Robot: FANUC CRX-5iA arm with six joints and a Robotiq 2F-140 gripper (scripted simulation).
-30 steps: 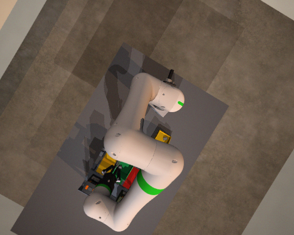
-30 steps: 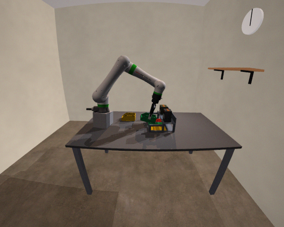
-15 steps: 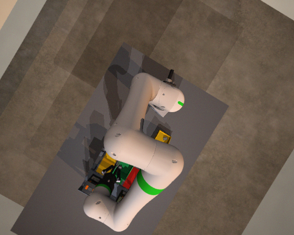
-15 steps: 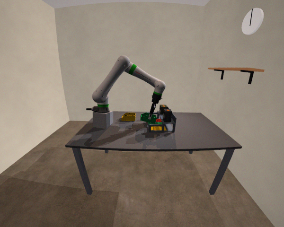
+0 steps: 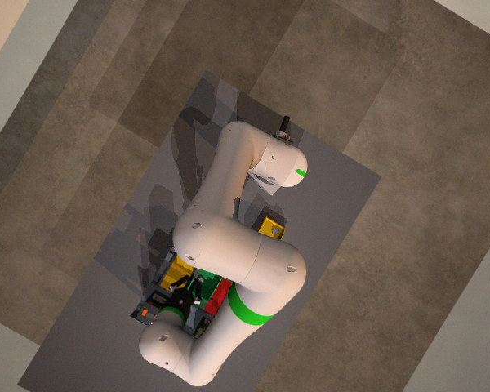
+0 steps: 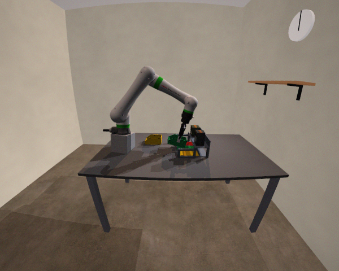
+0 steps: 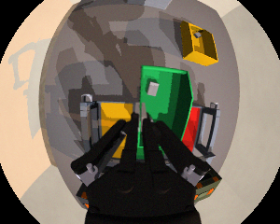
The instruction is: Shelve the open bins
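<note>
My hand is 50 mm to the right of the green bin, 40 mm above it and 10 mm past it. Round my hand: yellow-marked place: 110 mm below, 80 mm to the right, 70 mm ahead; red mark: 140 mm to the left, 110 mm below, 110 mm ahead; yellow bin: 230 mm to the left, 220 mm behind, 80 mm below.
</note>
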